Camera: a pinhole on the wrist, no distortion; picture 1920 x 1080 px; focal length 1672.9 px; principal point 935.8 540.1 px. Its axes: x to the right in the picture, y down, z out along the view. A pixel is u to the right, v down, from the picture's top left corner.
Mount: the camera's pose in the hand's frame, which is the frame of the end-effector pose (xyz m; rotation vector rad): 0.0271 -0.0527 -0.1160 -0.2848 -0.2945 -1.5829
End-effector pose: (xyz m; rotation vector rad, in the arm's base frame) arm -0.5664 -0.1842 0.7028 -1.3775 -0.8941 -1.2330
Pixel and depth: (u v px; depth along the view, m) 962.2 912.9 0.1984
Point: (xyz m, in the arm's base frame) -0.5243 -0.1251 0.7736
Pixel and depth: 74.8 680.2 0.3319
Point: -0.3116 -0.1029 0.7224
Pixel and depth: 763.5 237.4 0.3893
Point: -0.4057 0.0232 0.6497
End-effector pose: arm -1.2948 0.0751 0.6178 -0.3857 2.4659 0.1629
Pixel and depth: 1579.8 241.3 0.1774
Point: -1.2314 0.0429 0.5622
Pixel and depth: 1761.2 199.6 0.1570
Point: -1.2350 0.0247 0.5746
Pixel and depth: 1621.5 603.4 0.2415
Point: -1.2187 0.0419 0.4812
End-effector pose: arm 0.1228 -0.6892 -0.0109 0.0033 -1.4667 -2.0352
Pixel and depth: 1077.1 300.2 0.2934
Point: 0.0925 -0.5451 0.0737
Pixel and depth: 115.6 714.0 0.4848
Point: 0.1303 -0.5792 0.4076
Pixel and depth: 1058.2 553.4 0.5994
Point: -0.0031 -0.3337 0.2795
